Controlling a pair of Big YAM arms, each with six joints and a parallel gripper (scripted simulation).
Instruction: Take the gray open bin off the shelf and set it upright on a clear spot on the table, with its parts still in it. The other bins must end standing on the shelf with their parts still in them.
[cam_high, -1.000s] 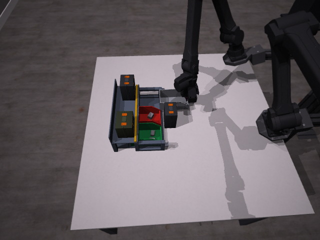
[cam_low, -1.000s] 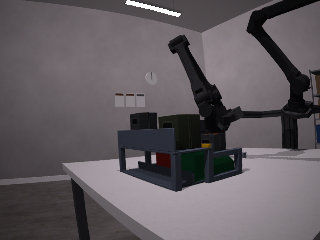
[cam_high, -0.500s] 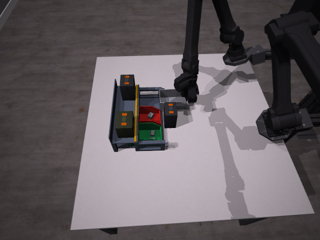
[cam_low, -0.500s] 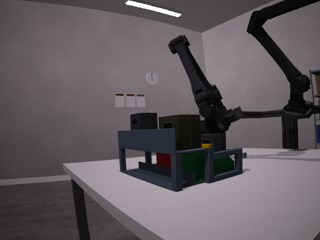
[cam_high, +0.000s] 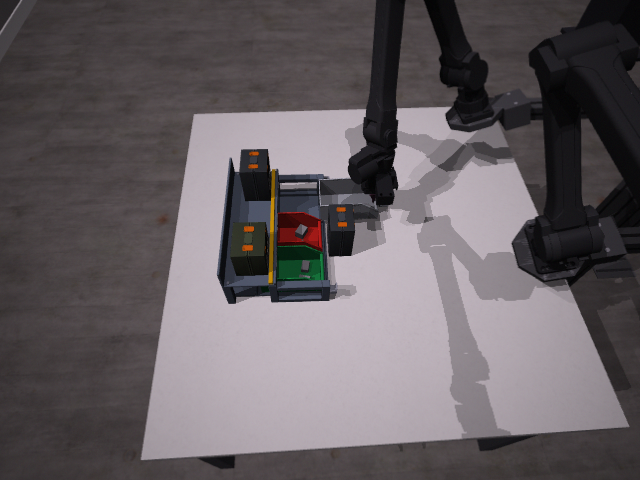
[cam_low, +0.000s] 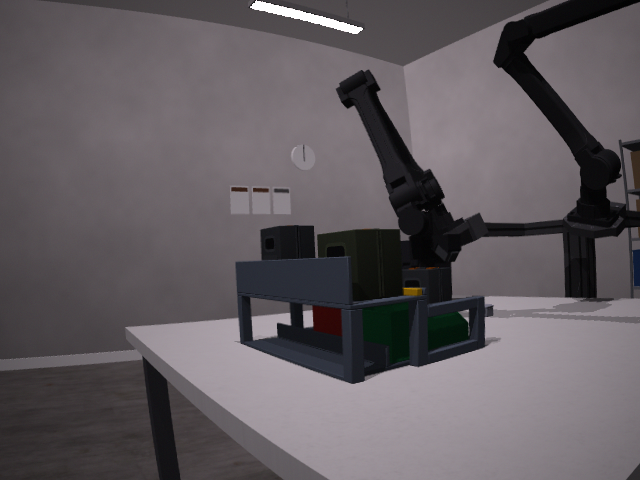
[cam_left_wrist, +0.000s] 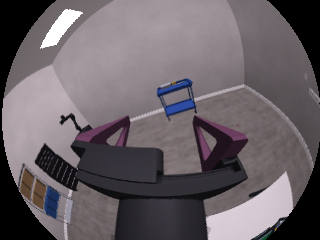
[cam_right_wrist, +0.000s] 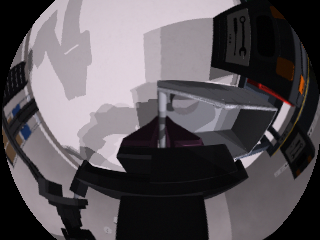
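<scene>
Now: right hand 8 cm short of the gray bin and 1 cm to the left of it. The rest, counted from my right hand: green bin 28 cm ahead, 19 cm to the left, 1 cm below; then red bin 26 cm ahead, 8 cm to the left, 1 cm below; then shelf 29 cm ahead, 7 cm to the left, 1 cm above.
</scene>
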